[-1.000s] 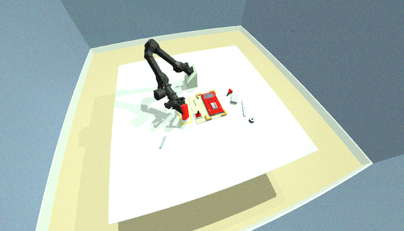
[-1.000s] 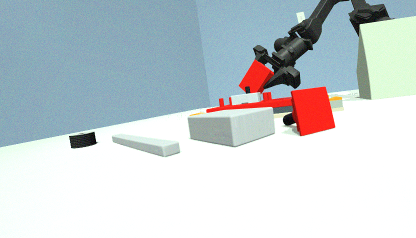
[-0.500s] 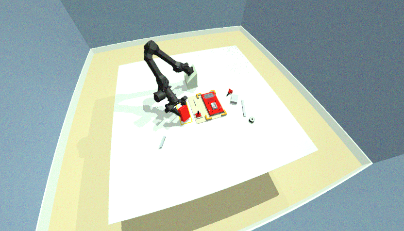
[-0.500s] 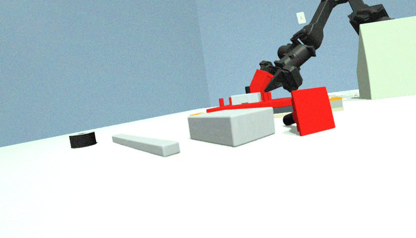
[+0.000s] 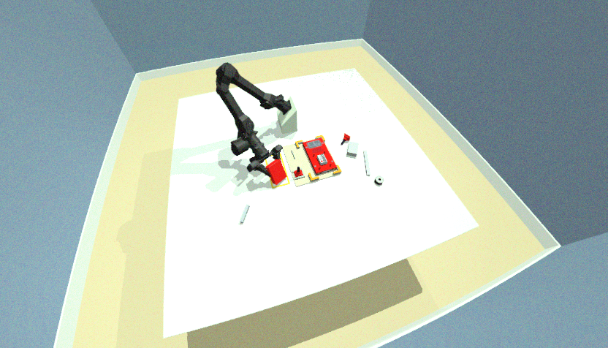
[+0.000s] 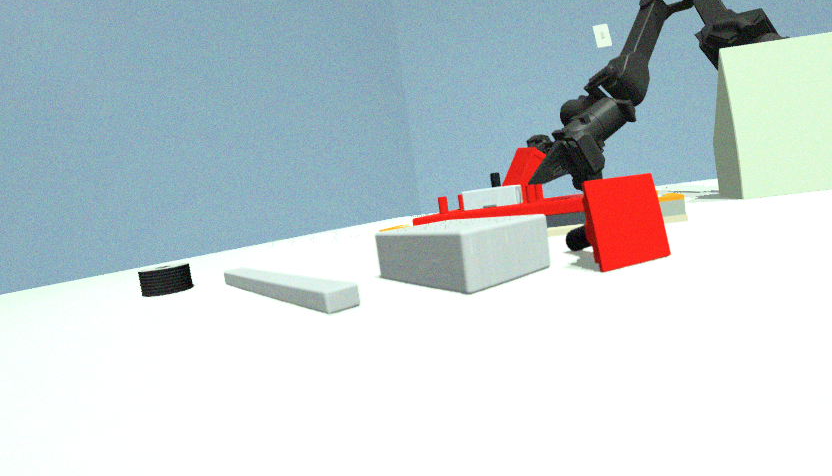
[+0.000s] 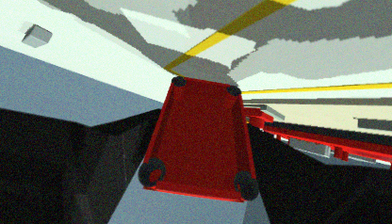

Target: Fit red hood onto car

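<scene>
My gripper tip is now 1 cm below the red hood. Round my gripper tip: black wheel 47 cm to the left, 12 cm ahead, 4 cm below; grey engine block 23 cm to the left, 4 cm behind, 2 cm below; grey bar 45 cm to the left, 4 cm below, 1 cm ahead.
</scene>
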